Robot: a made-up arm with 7 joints. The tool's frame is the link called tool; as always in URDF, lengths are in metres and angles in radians. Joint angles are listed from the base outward. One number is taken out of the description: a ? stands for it. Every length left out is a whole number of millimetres.
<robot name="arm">
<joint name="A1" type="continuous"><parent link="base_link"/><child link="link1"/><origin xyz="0 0.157 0" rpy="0 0 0"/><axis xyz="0 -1 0"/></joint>
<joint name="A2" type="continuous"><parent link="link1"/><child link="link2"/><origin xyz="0 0 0" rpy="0 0 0"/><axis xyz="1 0 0"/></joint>
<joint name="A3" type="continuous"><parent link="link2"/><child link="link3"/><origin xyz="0 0 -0.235" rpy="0 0 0"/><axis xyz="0 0 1"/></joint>
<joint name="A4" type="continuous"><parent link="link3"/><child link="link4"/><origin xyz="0 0 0" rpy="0 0 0"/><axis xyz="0 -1 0"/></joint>
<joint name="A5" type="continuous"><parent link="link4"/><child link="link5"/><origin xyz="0 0 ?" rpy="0 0 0"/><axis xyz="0 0 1"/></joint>
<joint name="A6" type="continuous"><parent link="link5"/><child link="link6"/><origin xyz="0 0 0" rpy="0 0 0"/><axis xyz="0 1 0"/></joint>
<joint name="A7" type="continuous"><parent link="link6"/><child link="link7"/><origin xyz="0 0 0" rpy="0 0 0"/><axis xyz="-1 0 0"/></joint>
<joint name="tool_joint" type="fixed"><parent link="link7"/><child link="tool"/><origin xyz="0 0 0" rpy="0 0 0"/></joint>
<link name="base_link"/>
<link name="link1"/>
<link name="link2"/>
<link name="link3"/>
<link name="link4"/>
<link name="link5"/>
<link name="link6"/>
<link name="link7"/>
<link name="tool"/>
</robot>
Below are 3 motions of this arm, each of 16 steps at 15 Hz.
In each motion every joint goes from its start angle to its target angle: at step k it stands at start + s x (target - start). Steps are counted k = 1, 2, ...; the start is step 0. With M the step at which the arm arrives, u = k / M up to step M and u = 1 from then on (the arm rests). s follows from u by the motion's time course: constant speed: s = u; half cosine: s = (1 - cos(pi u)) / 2; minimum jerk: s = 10 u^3 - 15 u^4 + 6 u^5.
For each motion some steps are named. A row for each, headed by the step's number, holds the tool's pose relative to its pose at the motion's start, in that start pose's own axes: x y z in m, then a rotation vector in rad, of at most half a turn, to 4 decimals.
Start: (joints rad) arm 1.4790 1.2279 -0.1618 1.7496 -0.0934 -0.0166 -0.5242
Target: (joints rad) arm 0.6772 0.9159 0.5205 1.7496 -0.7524 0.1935 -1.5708
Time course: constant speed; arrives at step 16
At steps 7, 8, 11, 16:
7: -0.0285 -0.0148 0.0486 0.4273 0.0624 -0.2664
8: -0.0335 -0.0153 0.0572 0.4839 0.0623 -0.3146
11: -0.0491 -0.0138 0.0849 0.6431 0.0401 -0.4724
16: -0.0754 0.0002 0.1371 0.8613 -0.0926 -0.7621

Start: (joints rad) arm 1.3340 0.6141 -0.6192 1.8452 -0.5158 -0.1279 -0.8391
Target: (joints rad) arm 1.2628 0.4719 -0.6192 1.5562 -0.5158 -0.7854 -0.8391
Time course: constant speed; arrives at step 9
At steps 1, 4, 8, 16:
1: -0.0059 -0.0053 0.0059 -0.0110 -0.0181 0.0490
4: -0.0220 -0.0210 0.0255 -0.0377 -0.0690 0.2002
8: -0.0395 -0.0415 0.0557 -0.0569 -0.1299 0.4099
16: -0.0431 -0.0465 0.0639 -0.0584 -0.1440 0.4635

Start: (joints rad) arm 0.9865 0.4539 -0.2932 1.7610 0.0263 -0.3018 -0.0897
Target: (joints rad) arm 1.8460 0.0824 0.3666 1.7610 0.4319 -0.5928 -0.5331
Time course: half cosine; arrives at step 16
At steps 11, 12, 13, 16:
11: 0.1760 0.1890 -0.0922 1.0447 -0.9611 0.4030
12: 0.1928 0.2035 -0.0895 1.1271 -1.0546 0.4780
13: 0.2058 0.2146 -0.0861 1.1914 -1.1303 0.5448
16: 0.2223 0.2286 -0.0804 1.2733 -1.2307 0.6431

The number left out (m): -0.31
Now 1 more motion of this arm.
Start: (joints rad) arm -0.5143 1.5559 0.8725 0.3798 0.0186 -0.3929 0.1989
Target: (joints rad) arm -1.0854 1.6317 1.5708 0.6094 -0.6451 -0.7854 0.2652
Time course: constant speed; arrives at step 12
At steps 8, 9, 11, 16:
8: 0.0668 0.0267 -0.0196 -0.1491 -0.3513 -0.4609
9: 0.0757 0.0291 -0.0215 -0.1701 -0.3915 -0.5190
11: 0.0936 0.0331 -0.0249 -0.2135 -0.4683 -0.6355
16: 0.1026 0.0347 -0.0263 -0.2359 -0.5048 -0.6936

